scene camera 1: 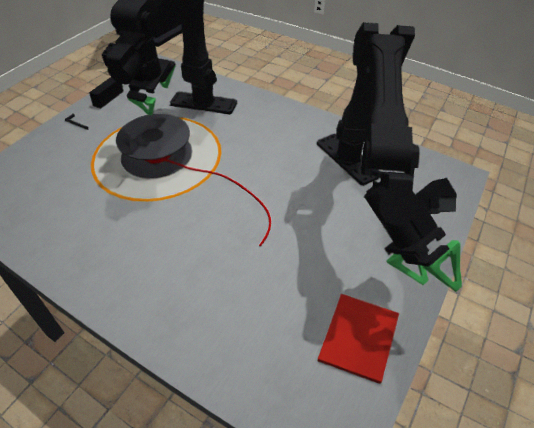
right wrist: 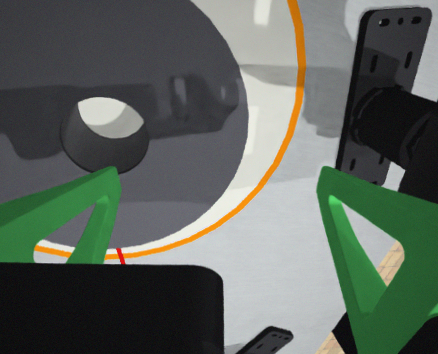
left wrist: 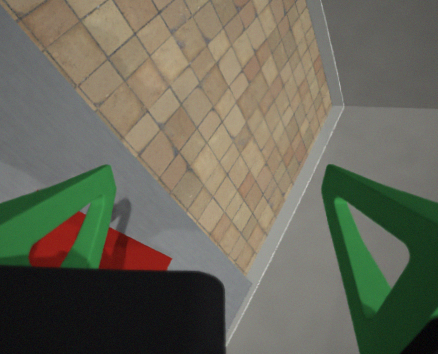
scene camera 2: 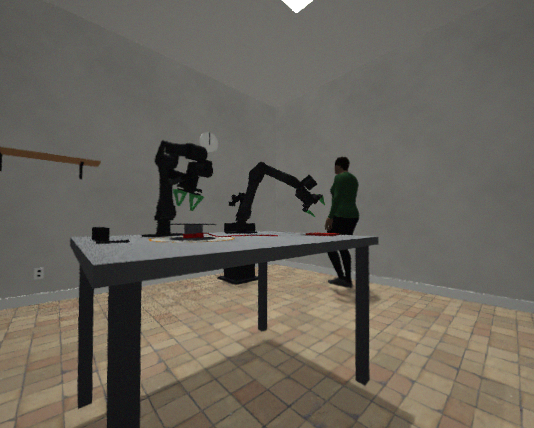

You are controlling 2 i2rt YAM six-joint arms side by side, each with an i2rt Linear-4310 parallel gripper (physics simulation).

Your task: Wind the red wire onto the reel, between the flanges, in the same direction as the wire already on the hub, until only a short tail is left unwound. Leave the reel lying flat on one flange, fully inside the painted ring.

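Places are measured from the left arm's base along level axes (x ahead, y left, z up), in metres.
Pixels of known places: left gripper, fingertip midpoint: (scene camera 1: pixel 441 285) (left wrist: pixel 218 176) (scene camera 2: pixel 319 210); right gripper, fingertip midpoint: (scene camera 1: pixel 157 100) (right wrist: pixel 218 177) (scene camera 2: pixel 184 208); left arm's base, link origin: (scene camera 1: pixel 347 159) (scene camera 2: pixel 241 233); right arm's base, link origin: (scene camera 1: pixel 203 103) (right wrist: pixel 372 113) (scene camera 2: pixel 163 236).
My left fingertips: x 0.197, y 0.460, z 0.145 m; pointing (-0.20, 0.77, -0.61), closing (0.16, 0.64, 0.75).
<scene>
Ahead of a thing's pixels: the offset from my left fingertips to its middle.
The dark grey reel {0.233 m ahead, 0.745 m right, 0.113 m down} (scene camera 1: pixel 167 144) (scene camera 2: pixel 194 229) (right wrist: pixel 190 172) lies flat on one flange inside the orange painted ring (scene camera 1: pixel 147 200) (right wrist: pixel 302 75). The red wire (scene camera 1: pixel 270 220) (scene camera 2: pixel 260 235) (right wrist: pixel 121 256) leaves the hub between the flanges, crosses the ring and curves over the table to a free end. Red wire also shows low on the hub in scene camera 2. My right gripper (scene camera 1: pixel 158 100) (scene camera 2: pixel 186 207) (right wrist: pixel 218 177) is open and empty above the reel. My left gripper (scene camera 1: pixel 441 286) (scene camera 2: pixel 319 210) (left wrist: pixel 218 176) is open and empty, raised near the table's right edge, away from wire and reel.
A flat red square (scene camera 1: pixel 357 337) (scene camera 2: pixel 322 234) (left wrist: pixel 135 252) lies at the front right of the table in scene camera 1. A black block {0.262 m ahead, 1.088 m right, 0.120 m down} (scene camera 1: pixel 106 93) (scene camera 2: pixel 100 235) and a thin black L-shaped piece {0.377 m ahead, 1.009 m right, 0.141 m down} (scene camera 1: pixel 76 121) are at the far left. A person (scene camera 2: pixel 345 197) stands beyond the table.
</scene>
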